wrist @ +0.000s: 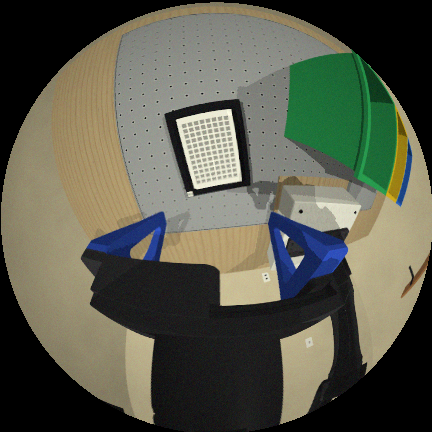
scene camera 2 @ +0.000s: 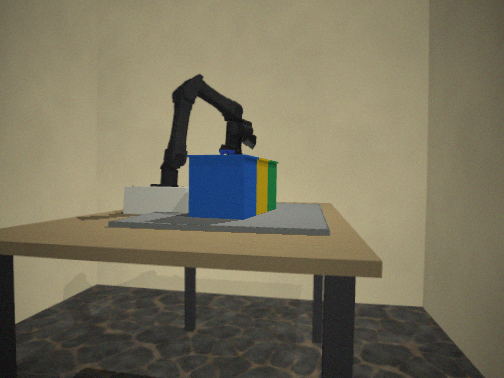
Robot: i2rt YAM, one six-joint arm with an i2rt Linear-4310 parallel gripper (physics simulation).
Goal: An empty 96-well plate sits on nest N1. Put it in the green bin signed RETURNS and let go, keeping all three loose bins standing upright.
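Where they show: gripper, fingertip midpoint: [wrist: 216,217]; arm's base, origin of the base link: [scene camera 2: 168,189].
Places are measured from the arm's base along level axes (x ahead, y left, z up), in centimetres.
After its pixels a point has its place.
The white 96-well plate [wrist: 212,149] @(y 23.7, x 22.5, z -4.4 cm) lies flat in the black nest [wrist: 245,160] @(y 18.4, x 19.5, z -5.8 cm) on the grey perforated board, in the upper middle of the wrist view. The green bin [wrist: 325,110] @(y 9.0, x 29.5, z 3.7 cm) [scene camera 2: 272,186] @(y 0.5, x 38.9, z 1.7 cm) stands upright to the right of the nest in the wrist view; its sign does not show. My gripper [wrist: 216,217] @(y 24.5, x 19.4, z 8.7 cm) is open and empty, above the board and apart from the plate, which shows beyond the fingertips. In the scene view the fingers are mostly hidden behind the bins. The yellow bin [scene camera 2: 262,186] @(y -12.7, x 36.1, z 1.9 cm) [wrist: 397,170] @(y -15.6, x 24.8, z 9.0 cm) and the blue bin [scene camera 2: 217,187] @(y -29.3, x 24.4, z 1.8 cm) [wrist: 406,175] stand upright in a row with the green one.
The grey board [scene camera 2: 300,222] @(y -33.3, x 47.7, z -7.1 cm) [wrist: 150,65] @(y 31.6, x 42.0, z -6.9 cm) lies on the wooden table [scene camera 2: 200,249] @(y -66.0, x 28.7, z -8.2 cm) [wrist: 75,130] @(y 53.7, x 37.8, z -8.2 cm). The white base block [scene camera 2: 150,200] @(y -11.9, x -2.3, z -3.4 cm) [wrist: 325,207] @(y 1.9, x 10.5, z -0.3 cm) of the arm stands near the board's edge, on the bins' side of the nest in the wrist view.
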